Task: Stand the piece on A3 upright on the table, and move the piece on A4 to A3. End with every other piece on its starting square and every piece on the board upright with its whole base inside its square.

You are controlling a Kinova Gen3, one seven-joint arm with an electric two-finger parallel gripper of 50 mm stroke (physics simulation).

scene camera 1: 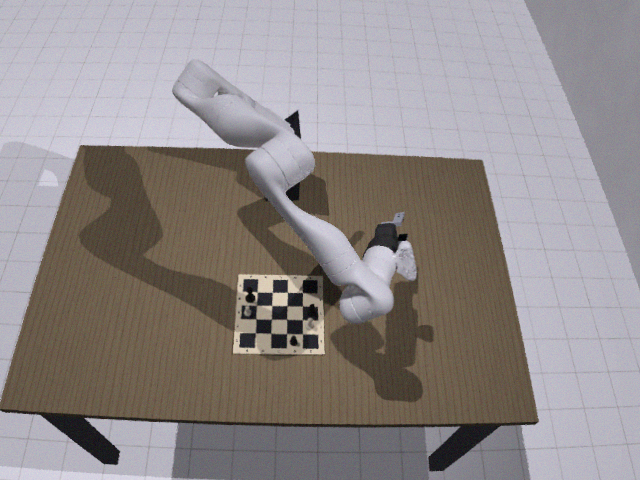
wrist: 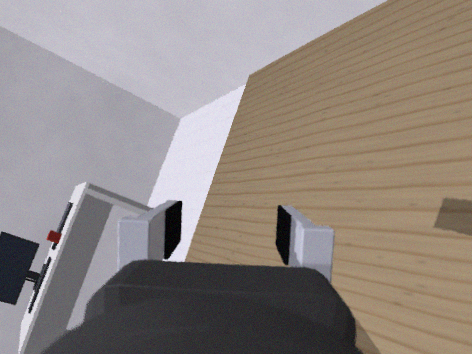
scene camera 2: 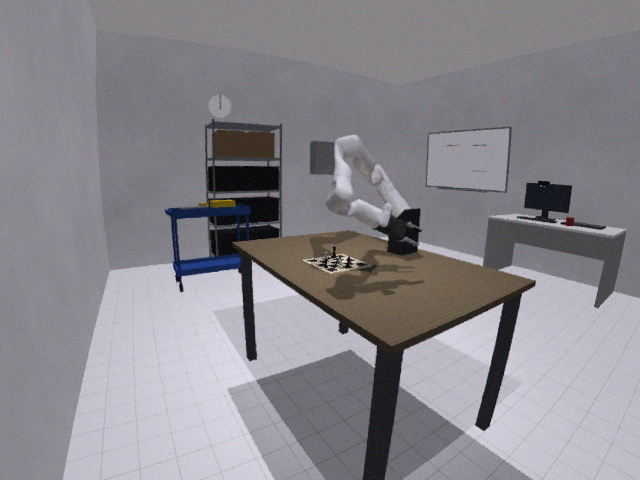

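Seen in the pictures: gripper, fingertip midpoint: (scene camera 1: 401,224) (wrist: 229,223) (scene camera 2: 419,237); arm's base, origin of the base link: (scene camera 2: 403,216).
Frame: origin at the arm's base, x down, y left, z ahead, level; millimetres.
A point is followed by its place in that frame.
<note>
The chequered board (scene camera 1: 321,349) {x 176, y 93, z 514 mm} lies on the table (scene camera 1: 155,382) {x 183, y -299, z 592 mm} (scene camera 2: 439,310) {x 182, y 550, z 454 mm} (wrist: 350,150) {x 183, y 424, z 175 mm}. In scene camera 1, a black piece (scene camera 1: 250,296) {x 156, y -79, z 379 mm} and a pale piece (scene camera 1: 248,311) {x 163, y -84, z 416 mm} stand on adjacent squares in the left column. A black piece (scene camera 1: 312,310) {x 158, y 74, z 418 mm} and a pale piece (scene camera 1: 310,323) {x 156, y 67, z 454 mm} are on adjacent squares in the right column. Another black piece (scene camera 1: 293,341) {x 164, y 25, z 498 mm} is in the bottom row. The square labels are too small to read surely, so I cannot tell which pair is A3 and A4. My gripper (scene camera 1: 401,227) {x 30, y 295, z 250 mm} (scene camera 2: 416,235) {x 30, y 295, z 250 mm} (wrist: 229,223) {x 30, y 295, z 250 mm} is open and empty, raised off the board's upper right side.
The arm (scene camera 1: 320,242) {x -236, y 66, z 482 mm} (scene camera 2: 356,206) {x -90, y 202, z 494 mm} reaches over the table from its black base (scene camera 2: 403,242) {x 117, y 49, z 48 mm}. Beyond the table stand a desk (scene camera 2: 555,237) (wrist: 75,235) with a monitor (scene camera 2: 547,197) (wrist: 15,267) and a red cup (scene camera 2: 569,221) (wrist: 53,236), a blue cart (scene camera 2: 206,211) and a shelf rack (scene camera 2: 281,180).
</note>
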